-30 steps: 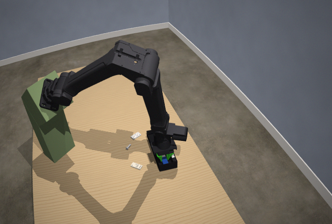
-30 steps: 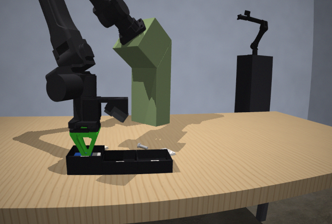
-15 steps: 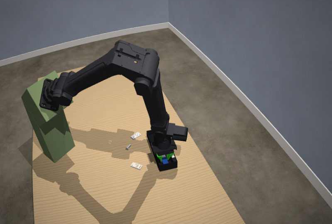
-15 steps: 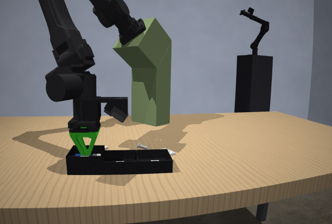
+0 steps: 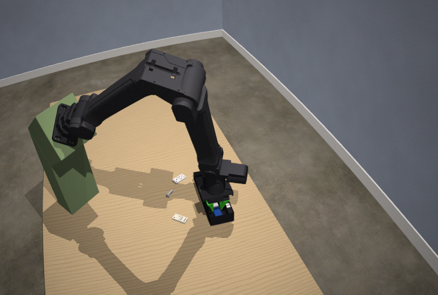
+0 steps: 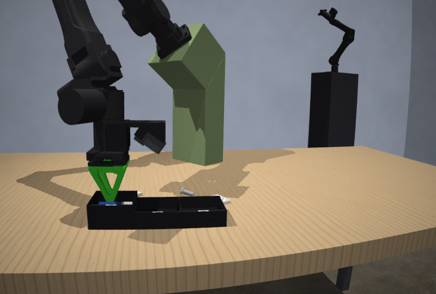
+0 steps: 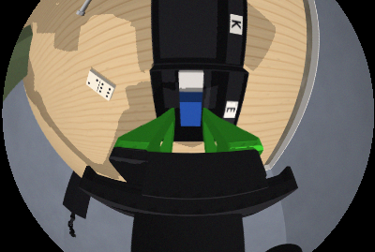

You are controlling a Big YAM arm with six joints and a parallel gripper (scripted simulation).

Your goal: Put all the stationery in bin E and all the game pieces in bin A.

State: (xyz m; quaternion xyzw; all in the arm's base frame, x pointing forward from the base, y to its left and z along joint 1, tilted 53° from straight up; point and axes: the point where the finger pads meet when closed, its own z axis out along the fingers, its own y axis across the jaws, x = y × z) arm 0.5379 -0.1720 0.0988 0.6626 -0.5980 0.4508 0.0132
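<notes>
The blue-and-white eraser is 20 mm below my hand and 10 mm to the left of it. From my hand the other things lie so: grey bolt 170 mm to the left, 120 mm behind, 40 mm below; white domino 120 mm behind, 40 mm to the left, 40 mm below; joined black bins 90 mm to the left, 30 mm below, 20 mm ahead.
</notes>
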